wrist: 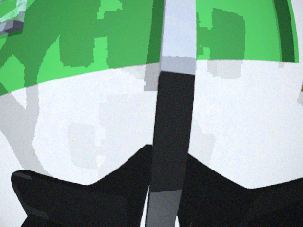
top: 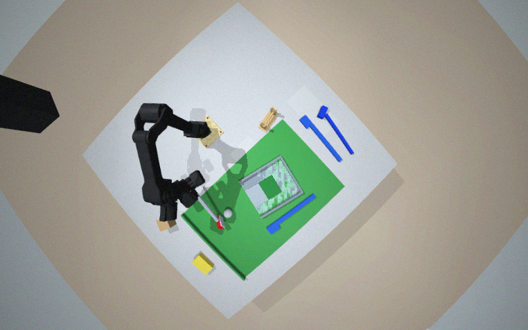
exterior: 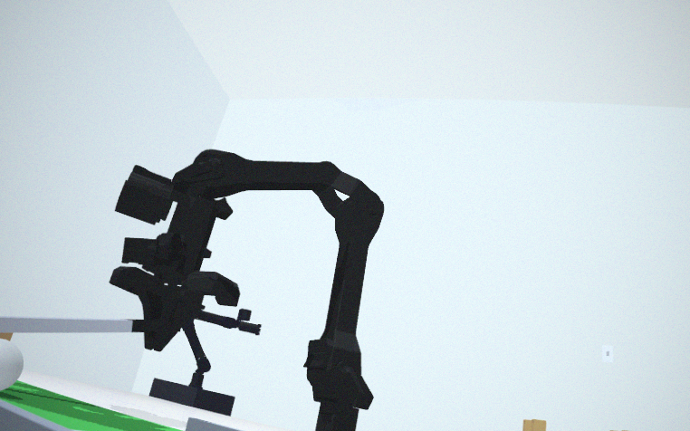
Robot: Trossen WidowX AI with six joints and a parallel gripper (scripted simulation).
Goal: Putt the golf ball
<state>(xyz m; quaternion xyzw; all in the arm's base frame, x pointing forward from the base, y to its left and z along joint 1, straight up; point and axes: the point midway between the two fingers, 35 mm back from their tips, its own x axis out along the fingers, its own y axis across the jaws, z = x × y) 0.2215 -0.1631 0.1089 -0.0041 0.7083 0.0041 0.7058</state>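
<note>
The red putter lies 120 mm ahead of my gripper tip. The rest, counted from my gripper tip: white golf ball 210 mm ahead, 50 mm to the left, 50 mm below; tan block 90 mm ahead, 260 mm to the right, 50 mm below; yellow block 380 mm ahead, 220 mm to the right, 60 mm below.
</note>
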